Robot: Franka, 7 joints.
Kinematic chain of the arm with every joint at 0, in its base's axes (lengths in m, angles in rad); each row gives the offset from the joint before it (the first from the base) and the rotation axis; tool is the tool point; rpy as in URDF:
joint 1: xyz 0 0 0.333 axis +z
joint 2: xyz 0 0 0 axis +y
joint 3: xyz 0 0 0.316 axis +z
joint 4: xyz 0.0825 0 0 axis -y
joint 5: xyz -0.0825 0 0.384 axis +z
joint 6: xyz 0 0 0 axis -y
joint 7: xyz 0.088 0 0 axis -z
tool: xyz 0 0 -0.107 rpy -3.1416 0 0
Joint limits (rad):
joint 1: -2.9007..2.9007
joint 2: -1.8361..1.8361
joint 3: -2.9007..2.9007
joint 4: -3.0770..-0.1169
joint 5: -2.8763..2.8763
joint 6: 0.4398..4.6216
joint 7: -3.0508..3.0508
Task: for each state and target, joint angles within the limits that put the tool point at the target. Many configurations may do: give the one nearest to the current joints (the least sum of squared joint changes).
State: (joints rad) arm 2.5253 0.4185 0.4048 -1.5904 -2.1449 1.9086 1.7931
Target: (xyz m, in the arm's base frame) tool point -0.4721 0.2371 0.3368
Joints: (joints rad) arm 2.4646 0.0969 0.3511 -2.3395 -2.0039 1.8388 1.7931
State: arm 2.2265 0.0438 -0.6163 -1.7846 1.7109 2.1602 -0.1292
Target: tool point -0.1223 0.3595 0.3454
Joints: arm 2.2452 -0.3744 -0.5434 -2.7409 1.5518 1.9742 -0.1292
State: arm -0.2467 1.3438 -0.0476 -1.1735 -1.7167 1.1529 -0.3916
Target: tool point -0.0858 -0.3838 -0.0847
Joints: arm -0.7619 1.6991 -0.4487 -1.8874 -1.4817 1.0866 -0.3916
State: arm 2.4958 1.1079 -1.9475 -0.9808 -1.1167 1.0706 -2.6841
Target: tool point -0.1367 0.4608 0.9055
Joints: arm 2.5065 1.0004 -2.0236 -0.8366 -1.1918 1.2450 -2.6841
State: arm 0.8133 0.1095 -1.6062 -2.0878 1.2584 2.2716 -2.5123
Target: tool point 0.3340 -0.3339 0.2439
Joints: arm 0.5395 0.4617 -1.3208 -2.4283 1.2600 2.2635 -2.5123
